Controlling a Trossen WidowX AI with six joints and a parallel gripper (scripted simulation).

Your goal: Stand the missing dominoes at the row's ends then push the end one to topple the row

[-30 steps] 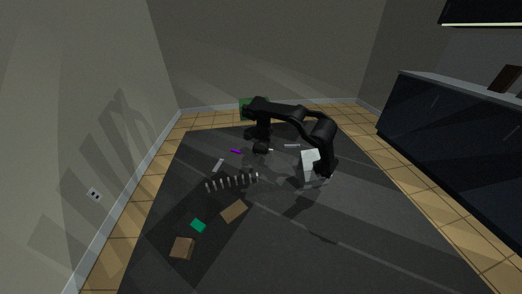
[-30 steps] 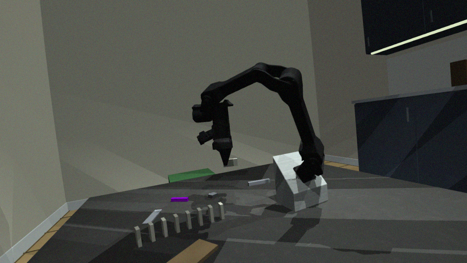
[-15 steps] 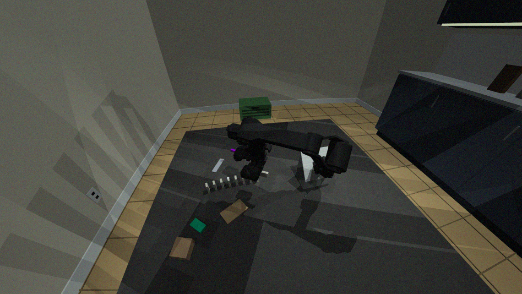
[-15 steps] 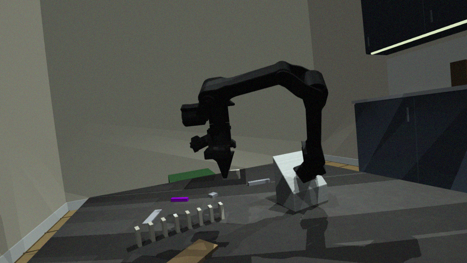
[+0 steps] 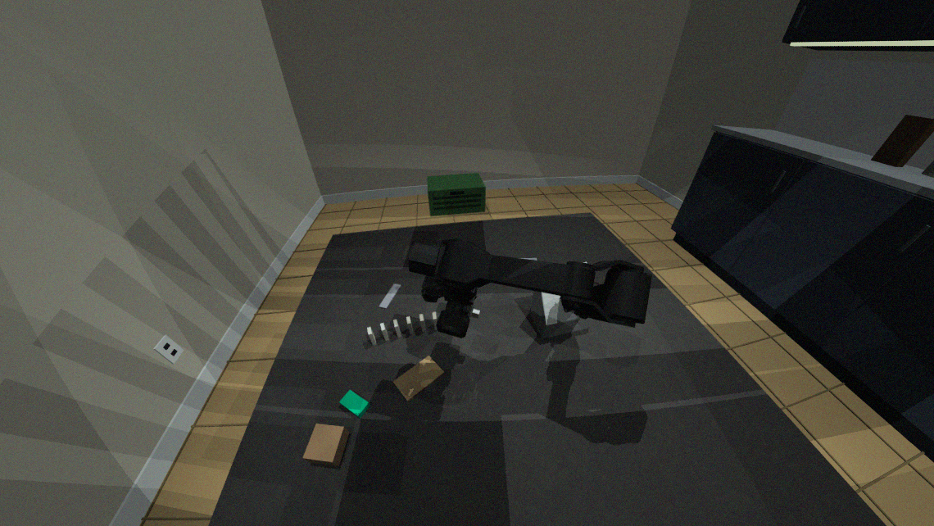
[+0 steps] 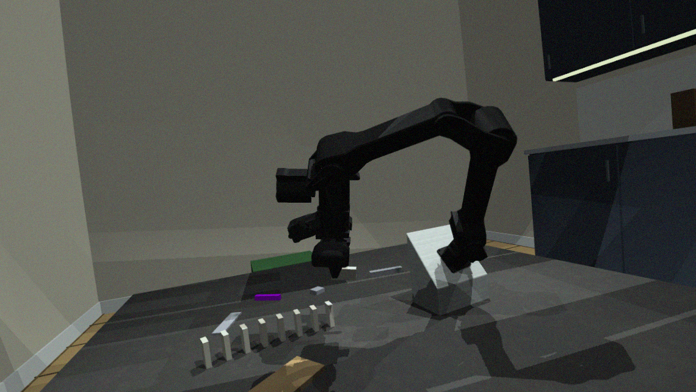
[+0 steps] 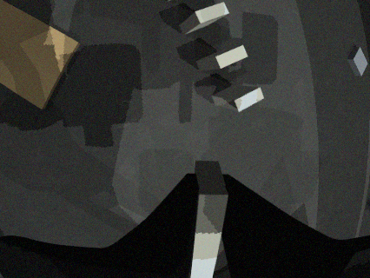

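The tan flat board lies 14 cm ahead of my gripper tip, 12 cm below it and 8 cm to the left of it. The rest, counted from my gripper tip: green block: 30 cm ahead, 12 cm below, 11 cm to the left; then grey slab: 24 cm to the right, 19 cm ahead, 13 cm below; then small grey block: 28 cm to the right, 12 cm below, 7 cm behind.
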